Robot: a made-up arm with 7 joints. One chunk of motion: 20 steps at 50 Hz.
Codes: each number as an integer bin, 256 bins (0 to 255) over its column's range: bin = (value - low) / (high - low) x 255, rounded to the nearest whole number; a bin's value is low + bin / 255 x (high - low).
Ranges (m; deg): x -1.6..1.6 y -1.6..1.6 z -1.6..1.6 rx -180..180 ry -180..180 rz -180..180
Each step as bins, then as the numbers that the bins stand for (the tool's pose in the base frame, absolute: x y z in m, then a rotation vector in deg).
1 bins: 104 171 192 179 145 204
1 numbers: -0.2949 0.5459 0.8094 72.71 24.71 108.00
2 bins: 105 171 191 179 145 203
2 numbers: -0.2824 0.5459 0.7969 72.71 24.71 106.59
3 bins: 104 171 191 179 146 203
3 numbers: -0.2949 0.5459 0.7969 72.71 26.12 106.59
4 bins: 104 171 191 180 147 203
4 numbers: -0.2949 0.5459 0.7969 74.12 27.53 106.59
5 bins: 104 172 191 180 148 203
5 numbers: -0.2949 0.5584 0.7969 74.12 28.94 106.59
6 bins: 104 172 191 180 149 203
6 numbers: -0.2949 0.5584 0.7969 74.12 30.35 106.59
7 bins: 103 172 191 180 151 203
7 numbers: -0.3075 0.5584 0.7969 74.12 33.18 106.59
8 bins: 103 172 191 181 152 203
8 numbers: -0.3075 0.5584 0.7969 75.53 34.59 106.59
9 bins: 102 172 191 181 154 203
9 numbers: -0.3200 0.5584 0.7969 75.53 37.41 106.59
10 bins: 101 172 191 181 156 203
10 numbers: -0.3325 0.5584 0.7969 75.53 40.24 106.59
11 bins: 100 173 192 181 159 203
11 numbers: -0.3451 0.5710 0.8094 75.53 44.47 106.59
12 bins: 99 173 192 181 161 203
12 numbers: -0.3576 0.5710 0.8094 75.53 47.29 106.59
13 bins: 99 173 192 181 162 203
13 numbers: -0.3576 0.5710 0.8094 75.53 48.71 106.59
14 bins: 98 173 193 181 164 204
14 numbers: -0.3702 0.5710 0.8220 75.53 51.53 108.00
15 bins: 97 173 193 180 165 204
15 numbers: -0.3827 0.5710 0.8220 74.12 52.94 108.00
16 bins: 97 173 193 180 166 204
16 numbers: -0.3827 0.5710 0.8220 74.12 54.35 108.00
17 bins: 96 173 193 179 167 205
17 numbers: -0.3953 0.5710 0.8220 72.71 55.76 109.41
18 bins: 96 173 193 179 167 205
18 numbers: -0.3953 0.5710 0.8220 72.71 55.76 109.41
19 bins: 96 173 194 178 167 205
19 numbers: -0.3953 0.5710 0.8345 71.29 55.76 109.41
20 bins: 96 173 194 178 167 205
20 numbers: -0.3953 0.5710 0.8345 71.29 55.76 109.41
